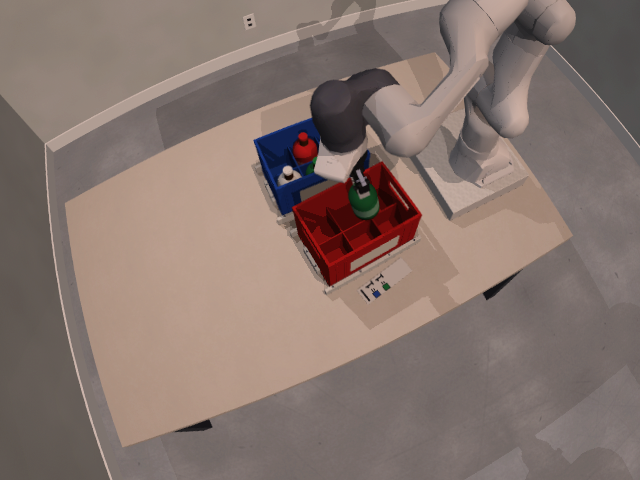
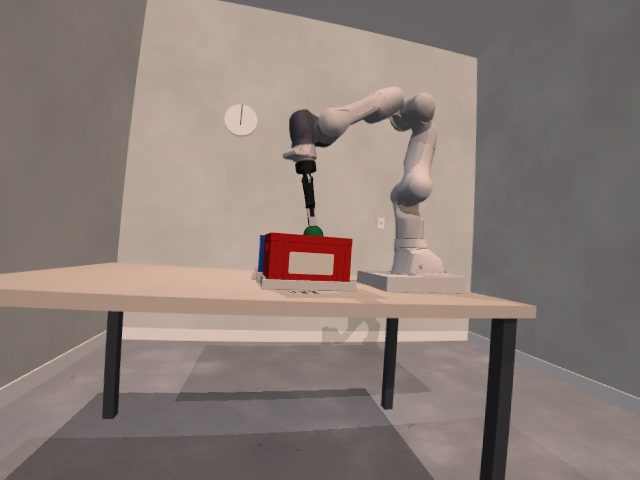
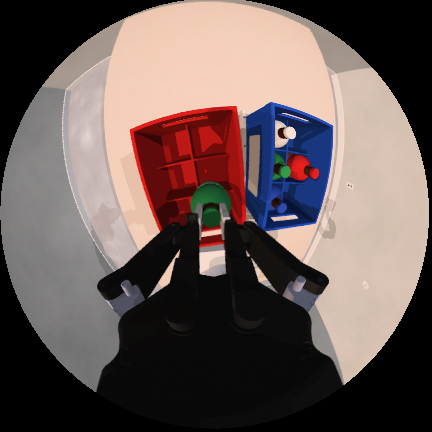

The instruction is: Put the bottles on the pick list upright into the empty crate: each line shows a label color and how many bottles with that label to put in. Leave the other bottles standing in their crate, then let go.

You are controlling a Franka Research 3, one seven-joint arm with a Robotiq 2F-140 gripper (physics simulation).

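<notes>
My gripper (image 1: 361,181) (image 2: 312,219) (image 3: 210,211) is shut on the neck of a green bottle (image 1: 364,202) (image 2: 313,231) (image 3: 206,196). The bottle is upright, its lower part inside the red crate (image 1: 312,253) (image 2: 276,268) (image 3: 239,160), in the row beside the blue crate, at the robot's end. Whether its base touches the crate floor is hidden. The blue crate (image 1: 281,200) (image 2: 261,253) (image 3: 260,215) holds a white bottle (image 1: 289,179) (image 3: 280,134), a red bottle (image 1: 305,149) (image 3: 299,167), a green bottle (image 1: 311,166) (image 3: 278,167) and a blue bottle (image 3: 281,206). The pick list (image 1: 398,272) shows blue and green squares; its counts are too small to read.
The two crates stand close side by side on pale bases on the table (image 1: 206,284) (image 2: 155,276). Divider walls split the red crate into compartments. The robot's pedestal (image 1: 447,193) (image 2: 423,283) stands near the crates' robot end. The card lies in front of the red crate.
</notes>
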